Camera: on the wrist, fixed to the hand. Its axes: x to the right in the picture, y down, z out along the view.
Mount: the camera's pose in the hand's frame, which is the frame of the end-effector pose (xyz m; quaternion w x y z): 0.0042 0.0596 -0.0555 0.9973 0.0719 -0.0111 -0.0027
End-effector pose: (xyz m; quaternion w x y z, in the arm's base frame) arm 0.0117 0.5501 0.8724 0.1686 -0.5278 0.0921 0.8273
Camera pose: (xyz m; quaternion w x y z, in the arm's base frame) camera 0.0344 0.4773 0.8434 0.2094 -0.5054 0.1481 0.8239
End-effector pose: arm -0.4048 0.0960 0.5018 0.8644 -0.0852 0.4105 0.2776
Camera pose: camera -0.4722 0.1264 0.4674 0.8735 -0.0208 0.4195 0.2460
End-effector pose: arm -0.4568 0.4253 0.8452 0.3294 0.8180 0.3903 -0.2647
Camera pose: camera -0.3963 0.4401 0.8978 0.2733 0.8355 0.3688 -0.3020
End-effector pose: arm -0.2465 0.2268 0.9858 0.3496 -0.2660 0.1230 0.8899
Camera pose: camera -0.2686 0.1634 0.9394 0.3716 -0.2306 0.1821 0.8807
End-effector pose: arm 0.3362 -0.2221 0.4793 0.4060 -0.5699 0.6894 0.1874
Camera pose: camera 0.2610 -0.2481 0.4972 0.4541 -0.5390 0.6950 0.1426
